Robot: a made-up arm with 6 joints.
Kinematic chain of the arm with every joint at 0, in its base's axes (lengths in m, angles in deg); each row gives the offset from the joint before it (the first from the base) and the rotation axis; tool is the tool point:
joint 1: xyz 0 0 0.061 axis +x
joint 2: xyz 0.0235 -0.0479 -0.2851 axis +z
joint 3: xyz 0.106 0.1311 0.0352 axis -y
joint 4: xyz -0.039 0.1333 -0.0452 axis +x
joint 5: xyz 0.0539 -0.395 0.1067 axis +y
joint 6: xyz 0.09 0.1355 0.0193 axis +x
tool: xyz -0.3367 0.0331 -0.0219
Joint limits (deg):
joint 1: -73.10..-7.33
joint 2: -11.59..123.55
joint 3: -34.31..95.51
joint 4: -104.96..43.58
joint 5: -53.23..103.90
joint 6: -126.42..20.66
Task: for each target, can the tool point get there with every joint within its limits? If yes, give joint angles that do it. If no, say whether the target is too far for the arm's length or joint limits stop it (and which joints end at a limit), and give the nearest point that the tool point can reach.
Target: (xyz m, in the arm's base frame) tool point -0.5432 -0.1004 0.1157
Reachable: yes | joints -38.32 92.37 -0.55 -92.78 49.98 -104.03
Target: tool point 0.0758 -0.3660 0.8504
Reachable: no: joint limits stop it (at a limit: joint 1, joint 2, joint 6) | nearest point -0.0930 -0.3185 0.4717 | short by 0.417 m
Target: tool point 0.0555 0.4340 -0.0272
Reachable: yes | joints -18.09 3.13 -7.89 -68.02 66.84 -7.46
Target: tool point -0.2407 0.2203 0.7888
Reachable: no: joint limits stop it (at a limit: joint 1, joint 2, joint 6) | nearest point -0.2546 -0.0315 0.4353 | short by 0.434 m
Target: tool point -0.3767 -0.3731 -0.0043
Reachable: yes | joints -14.35 99.18 71.66 -59.73 87.23 -42.85
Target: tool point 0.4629 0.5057 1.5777
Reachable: no: too far | nearest point -0.0922 -0.0927 0.4305 | short by 1.408 m
